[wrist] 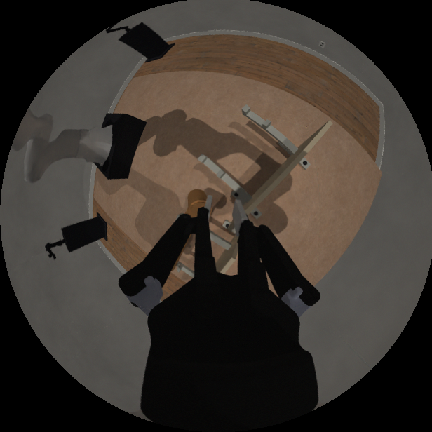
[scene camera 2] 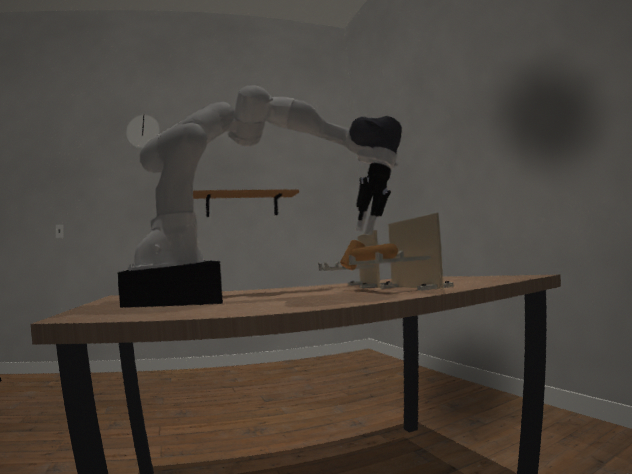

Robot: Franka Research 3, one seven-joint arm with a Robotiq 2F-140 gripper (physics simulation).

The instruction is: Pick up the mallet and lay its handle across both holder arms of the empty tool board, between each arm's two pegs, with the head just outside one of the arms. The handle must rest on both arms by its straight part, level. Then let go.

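The orange mallet (scene camera 2: 375, 251) (wrist: 197, 201) lies up on the arms of the nearer tool board (scene camera 2: 416, 237). Its rounded end shows left of the fingers in the wrist view; the rest is partly hidden by the gripper. My gripper (scene camera 2: 364, 228) (wrist: 222, 204) points down with a narrow gap between its fingers and nothing in it. It is just above the mallet in the scene view and beside its rounded end in the wrist view. The empty tool board (scene camera 2: 371, 275) (wrist: 290, 166) has two grey pegged arms, the farther arm (wrist: 270, 131) and the closer arm (wrist: 220, 174).
The boards stand on the wooden table (scene camera 2: 255, 311) (wrist: 330, 200), with small grey feet at their bases. The robot's black base block (scene camera 2: 171, 285) (wrist: 125, 147) is at the left. A shelf (scene camera 2: 245, 193) hangs on the back wall.
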